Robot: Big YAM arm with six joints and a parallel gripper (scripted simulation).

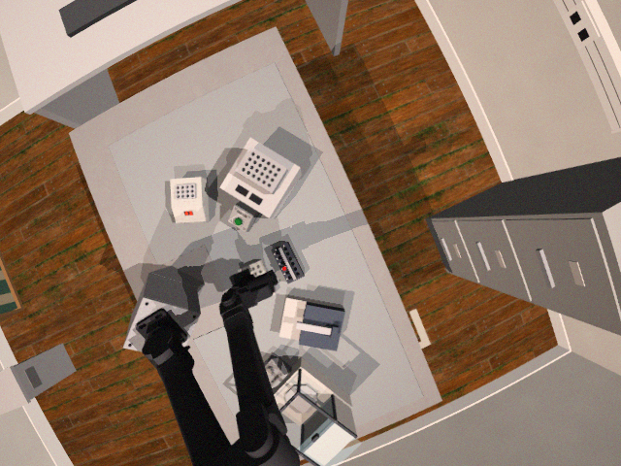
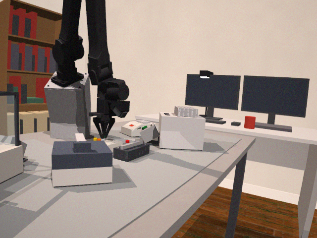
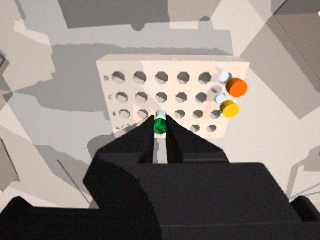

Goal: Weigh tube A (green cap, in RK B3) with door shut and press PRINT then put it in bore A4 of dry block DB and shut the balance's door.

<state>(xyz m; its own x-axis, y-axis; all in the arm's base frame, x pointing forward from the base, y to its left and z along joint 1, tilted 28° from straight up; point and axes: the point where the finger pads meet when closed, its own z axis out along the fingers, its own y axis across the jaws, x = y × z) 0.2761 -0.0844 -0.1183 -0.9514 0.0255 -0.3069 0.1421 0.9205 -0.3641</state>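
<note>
Now: hand 10 mm short of the tube rack, 10 mm to the left of it and 30 mm above it. Also, from my hand: spectrophotometer (100 mm ahead, 230 mm to the right, 20 mm above); black magnet block (140 mm ahead, 10 mm to the right, 30 mm below); white print key (120 mm behind, 300 mm to the right, 20 mm above).
</note>
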